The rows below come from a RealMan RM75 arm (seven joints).
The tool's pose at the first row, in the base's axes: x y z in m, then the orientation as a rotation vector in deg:
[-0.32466 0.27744 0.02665 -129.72 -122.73 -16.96]
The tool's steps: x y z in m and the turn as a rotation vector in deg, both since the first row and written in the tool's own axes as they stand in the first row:
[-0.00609 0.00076 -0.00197 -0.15 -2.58 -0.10]
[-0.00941 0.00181 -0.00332 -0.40 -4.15 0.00]
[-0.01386 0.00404 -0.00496 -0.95 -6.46 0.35]
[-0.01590 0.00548 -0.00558 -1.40 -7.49 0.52]
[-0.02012 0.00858 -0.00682 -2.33 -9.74 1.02]
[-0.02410 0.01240 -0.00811 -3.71 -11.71 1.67]
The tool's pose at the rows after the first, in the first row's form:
[-0.32444 0.27110 0.02780 129.50 122.38 14.15]
[-0.32373 0.26757 0.02877 128.91 121.36 12.55]
[-0.32194 0.26280 0.03001 128.14 119.53 10.42]
[-0.32068 0.26061 0.03050 127.71 118.57 9.69]
[-0.31797 0.25607 0.03149 126.90 116.37 8.06]
[-0.31453 0.25171 0.03265 126.11 113.90 7.22]

